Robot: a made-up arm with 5 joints. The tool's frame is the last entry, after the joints. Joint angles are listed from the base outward.
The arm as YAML. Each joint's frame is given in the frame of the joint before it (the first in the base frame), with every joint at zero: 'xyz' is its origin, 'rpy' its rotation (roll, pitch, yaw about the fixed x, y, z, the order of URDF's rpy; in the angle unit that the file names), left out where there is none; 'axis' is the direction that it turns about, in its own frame. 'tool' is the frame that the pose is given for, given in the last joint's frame.
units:
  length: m
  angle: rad
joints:
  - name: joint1
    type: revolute
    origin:
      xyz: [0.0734, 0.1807, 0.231]
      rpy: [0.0, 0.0, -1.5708]
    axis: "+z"
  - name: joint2
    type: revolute
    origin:
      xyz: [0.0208, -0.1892, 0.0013]
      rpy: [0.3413, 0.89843, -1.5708]
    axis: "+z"
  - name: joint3
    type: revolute
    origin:
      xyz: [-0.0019, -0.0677, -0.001]
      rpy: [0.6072, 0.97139, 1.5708]
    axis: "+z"
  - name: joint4
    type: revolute
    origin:
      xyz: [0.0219, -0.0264, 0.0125]
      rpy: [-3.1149, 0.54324, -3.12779]
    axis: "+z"
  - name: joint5
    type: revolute
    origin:
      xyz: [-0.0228, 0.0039, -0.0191]
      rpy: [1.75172, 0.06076, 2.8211]
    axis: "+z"
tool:
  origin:
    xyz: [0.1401, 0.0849, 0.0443]
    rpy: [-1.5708, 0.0, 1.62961]
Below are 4 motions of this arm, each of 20 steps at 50 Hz.
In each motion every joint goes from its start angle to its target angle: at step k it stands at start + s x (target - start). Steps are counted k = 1, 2, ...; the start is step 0. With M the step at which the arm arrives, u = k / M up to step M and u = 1 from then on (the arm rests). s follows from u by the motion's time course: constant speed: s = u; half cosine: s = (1 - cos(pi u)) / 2; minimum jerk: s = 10 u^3 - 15 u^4 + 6 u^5.
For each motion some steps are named. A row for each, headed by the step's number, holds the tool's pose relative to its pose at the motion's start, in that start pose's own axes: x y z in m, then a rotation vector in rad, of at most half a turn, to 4 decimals.
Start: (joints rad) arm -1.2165 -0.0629 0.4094 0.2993 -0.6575
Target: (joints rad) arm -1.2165 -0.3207 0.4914 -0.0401 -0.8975
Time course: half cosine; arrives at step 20
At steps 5, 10, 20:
5: -0.0088 -0.0070 -0.0016 -0.0183 0.0534 -0.0350
10: -0.0319 -0.0227 -0.0035 -0.0626 0.1863 -0.1181
20: -0.0674 -0.0417 -0.0002 -0.1263 0.3813 -0.2325

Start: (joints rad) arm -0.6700 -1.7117 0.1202 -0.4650 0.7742
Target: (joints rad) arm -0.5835 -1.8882 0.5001 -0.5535 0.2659
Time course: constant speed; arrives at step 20
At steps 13, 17, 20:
13: -0.0546 -0.0355 -0.0235 -0.1956 0.4174 0.0915
17: -0.0710 -0.0487 -0.0239 -0.2620 0.5446 0.1121
20: -0.0827 -0.0590 -0.0222 -0.3138 0.6392 0.1251

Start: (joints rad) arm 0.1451 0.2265 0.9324 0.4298 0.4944
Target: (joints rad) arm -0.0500 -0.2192 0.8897 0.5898 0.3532
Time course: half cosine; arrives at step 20
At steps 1, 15, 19, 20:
1: -0.0005 0.0002 -0.0003 0.0019 0.0046 -0.0003
15: -0.0787 0.0237 -0.0004 0.2282 0.6443 -0.0703
19: -0.0913 0.0275 0.0065 0.2591 0.7509 -0.0890
20: -0.0919 0.0276 0.0068 0.2604 0.7556 -0.0898

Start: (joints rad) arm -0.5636 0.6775 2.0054 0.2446 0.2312
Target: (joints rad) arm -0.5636 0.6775 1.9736 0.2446 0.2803
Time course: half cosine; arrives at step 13
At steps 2, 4, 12, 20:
2: 0.0004 0.0003 0.0002 0.0017 -0.0027 0.0006
4: 0.0015 0.0013 0.0007 0.0065 -0.0100 0.0021
12: 0.0065 0.0058 0.0034 0.0299 -0.0457 0.0089
20: 0.0066 0.0059 0.0034 0.0304 -0.0463 0.0090

